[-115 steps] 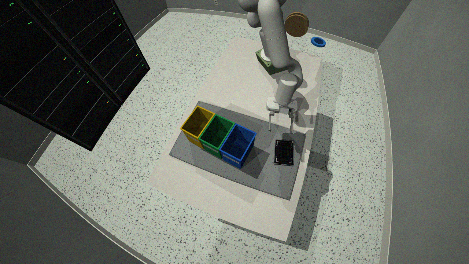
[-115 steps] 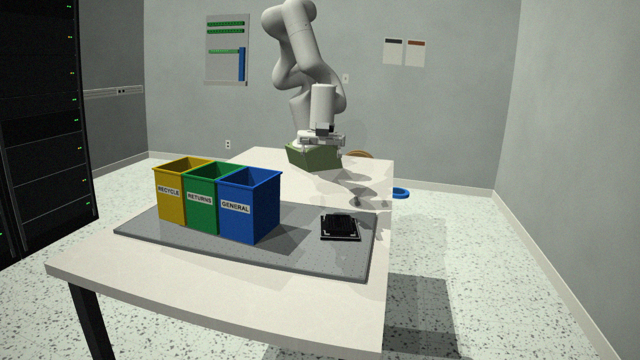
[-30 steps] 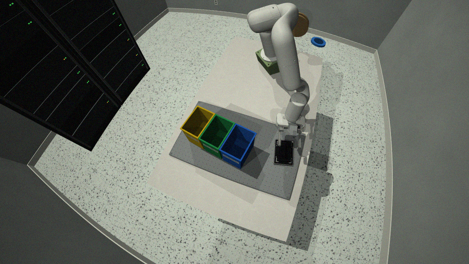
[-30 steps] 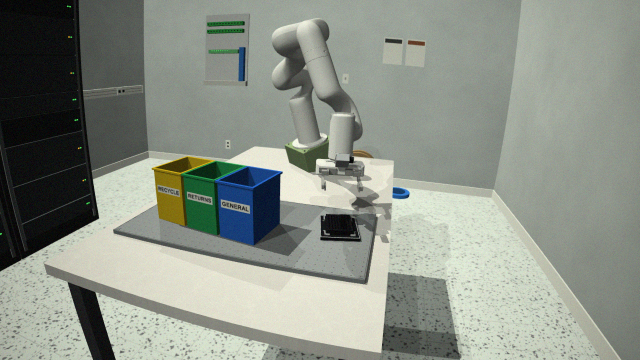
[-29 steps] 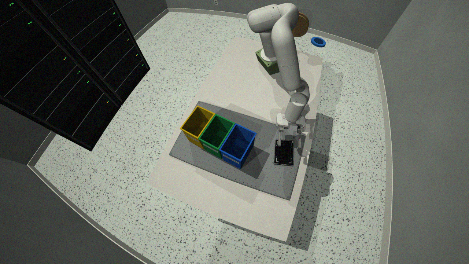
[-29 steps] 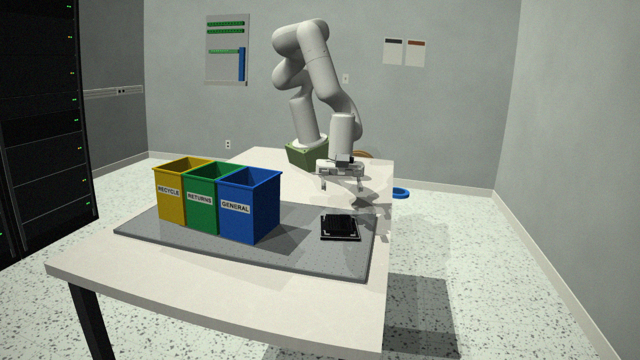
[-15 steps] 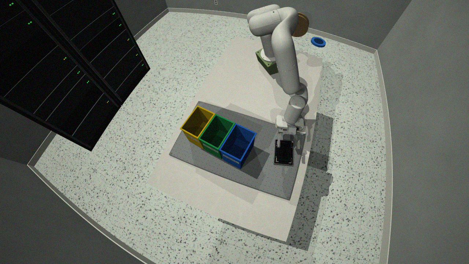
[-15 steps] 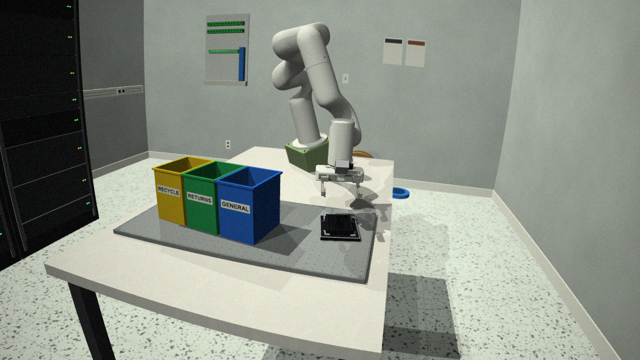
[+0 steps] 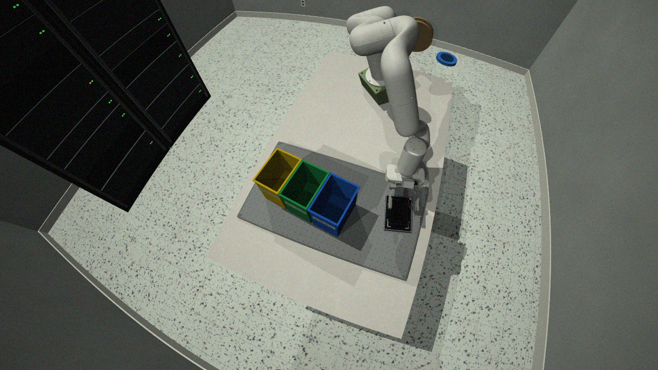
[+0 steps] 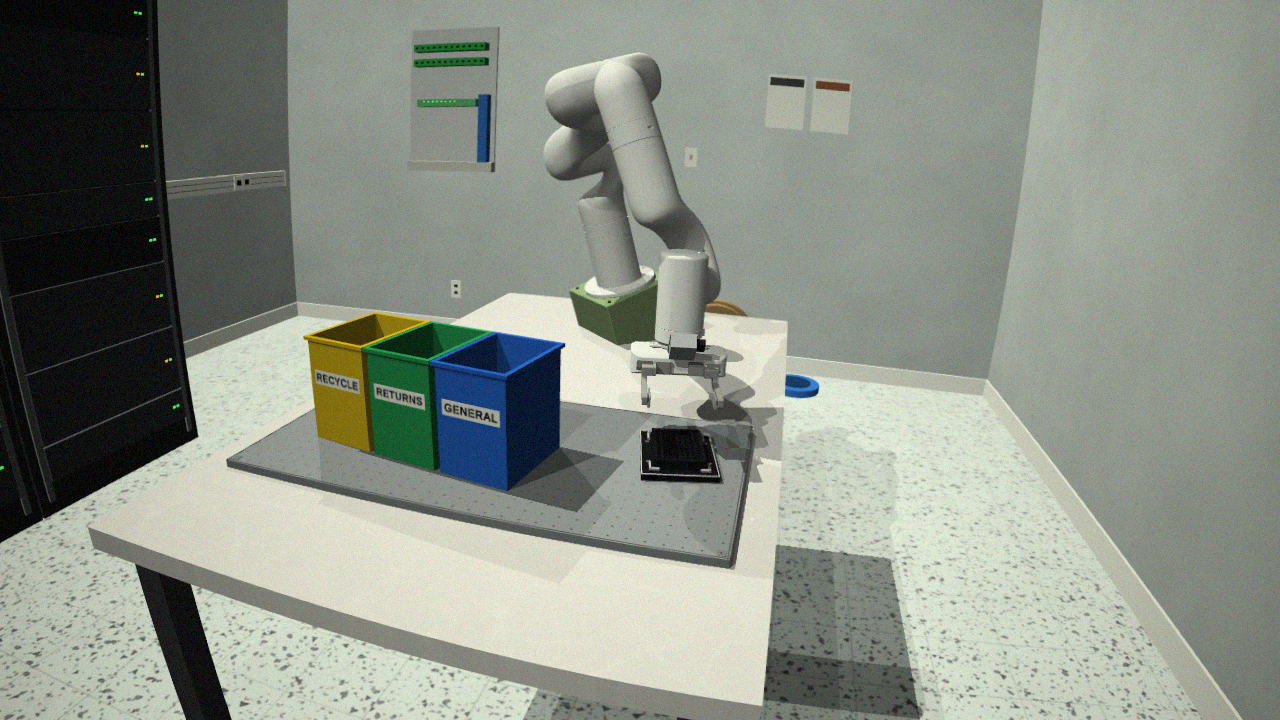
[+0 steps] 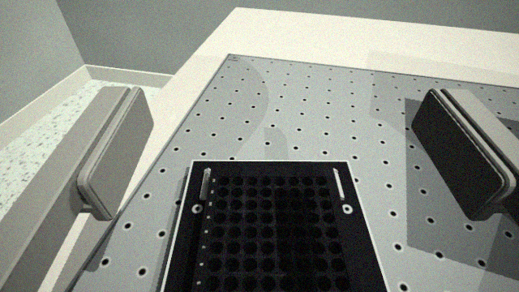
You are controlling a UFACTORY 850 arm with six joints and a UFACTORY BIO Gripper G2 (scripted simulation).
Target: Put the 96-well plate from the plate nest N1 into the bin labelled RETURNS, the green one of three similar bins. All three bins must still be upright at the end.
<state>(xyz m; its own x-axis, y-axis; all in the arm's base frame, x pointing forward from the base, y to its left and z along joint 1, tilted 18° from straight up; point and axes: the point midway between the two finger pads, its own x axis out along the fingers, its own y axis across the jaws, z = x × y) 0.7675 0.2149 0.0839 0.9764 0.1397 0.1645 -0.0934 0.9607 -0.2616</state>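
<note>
The black 96-well plate is 90 mm below my hand. The rest, counted from my hand: black plate nest N1 (100 mm below); then blue general bin (60 mm ahead, 280 mm to the right, 20 mm below); then green returns bin (30 mm ahead, 400 mm to the right, 20 mm below).
</note>
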